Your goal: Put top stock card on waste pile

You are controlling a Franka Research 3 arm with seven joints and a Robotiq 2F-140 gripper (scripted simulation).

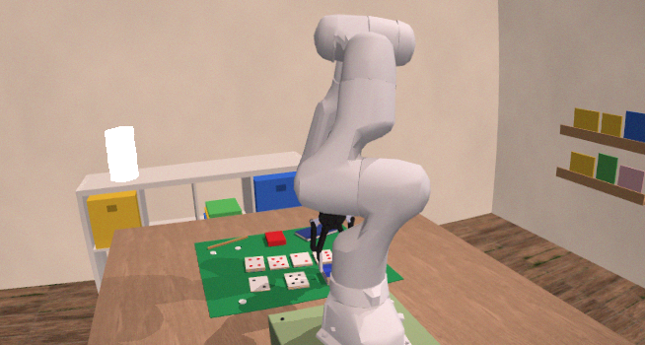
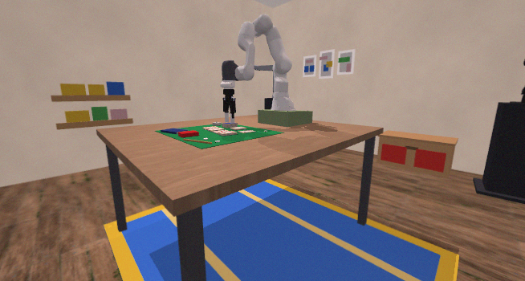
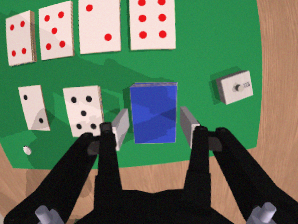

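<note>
Now: the black-pip card 50 mm ahead of my hand, 230 mm to the left of it and 60 mm below it. From my hand the other things lie so: red block (350 mm ahead, 80 mm to the left, 50 mm below); then grey block (10 mm ahead, 130 mm to the right, 40 mm below); then green mat (170 mm ahead, 90 mm to the left, 70 mm below).
</note>
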